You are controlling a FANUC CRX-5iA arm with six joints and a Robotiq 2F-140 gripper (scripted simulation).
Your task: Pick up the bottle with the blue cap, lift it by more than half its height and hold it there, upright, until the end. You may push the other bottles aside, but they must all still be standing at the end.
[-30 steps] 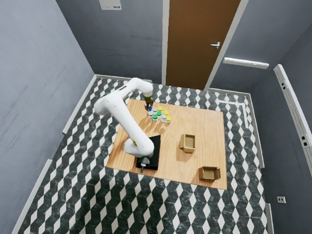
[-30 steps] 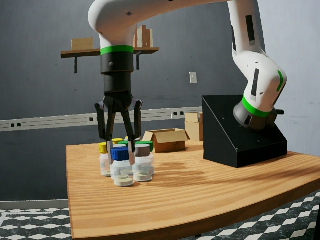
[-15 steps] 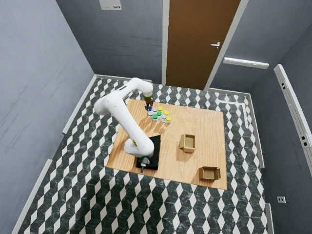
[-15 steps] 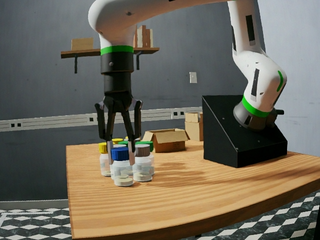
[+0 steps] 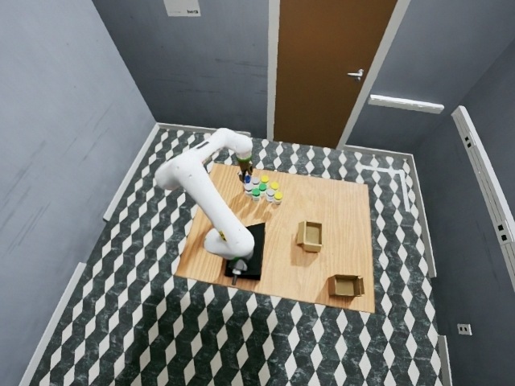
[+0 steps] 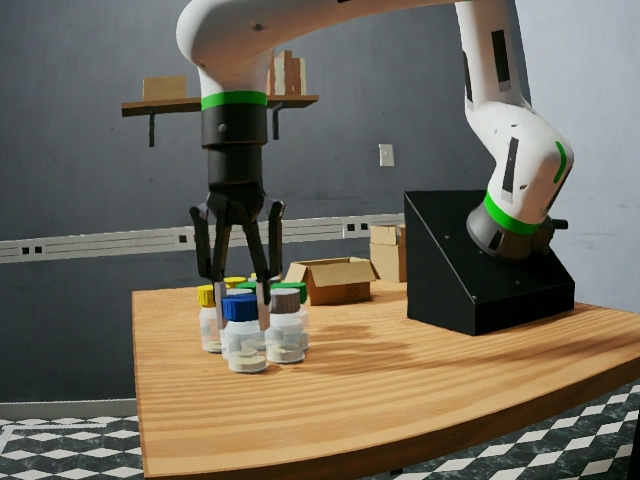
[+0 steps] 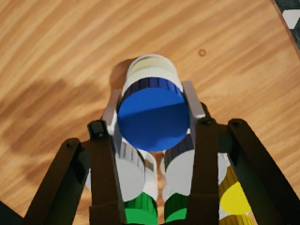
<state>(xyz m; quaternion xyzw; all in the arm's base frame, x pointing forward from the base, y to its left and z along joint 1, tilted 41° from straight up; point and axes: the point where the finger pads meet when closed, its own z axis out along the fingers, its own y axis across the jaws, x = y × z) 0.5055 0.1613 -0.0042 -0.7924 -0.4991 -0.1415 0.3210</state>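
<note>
Now: hand 9 cm past the green-capped bottle, 9 cm to the left of it and 4 cm above it. Also, from my hand: yellow-capped bottle (3 cm ahead, 12 cm to the right, 4 cm below).
</note>
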